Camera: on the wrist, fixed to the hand. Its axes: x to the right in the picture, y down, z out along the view.
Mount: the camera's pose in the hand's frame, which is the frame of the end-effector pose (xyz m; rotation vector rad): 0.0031 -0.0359 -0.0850 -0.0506 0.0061 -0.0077
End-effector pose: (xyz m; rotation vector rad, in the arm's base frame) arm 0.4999 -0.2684 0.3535 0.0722 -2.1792 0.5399
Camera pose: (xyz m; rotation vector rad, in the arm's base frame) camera 0.5698 -0.2661 0.4138 0.0515 -2.1845 0.4798
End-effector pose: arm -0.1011 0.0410 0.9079 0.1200 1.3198 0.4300
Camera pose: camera -0.1732 -0.0040 0.8717 0.0714 1.3140 0.4572
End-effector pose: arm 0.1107 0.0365 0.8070 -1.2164 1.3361 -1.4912
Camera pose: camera 0.0292 0.0595 0.8438 -1.2511 1.3821 -1.4756
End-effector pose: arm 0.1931 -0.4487 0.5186 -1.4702 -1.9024 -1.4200
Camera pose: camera 0.1363 -0.5181 0.5405 -1.4811 -1.8835 -1.4847
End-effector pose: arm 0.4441 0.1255 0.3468 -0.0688 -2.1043 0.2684
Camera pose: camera 0.5169 0.1049 0.3997 -0.0914 -2.1050 0.2101
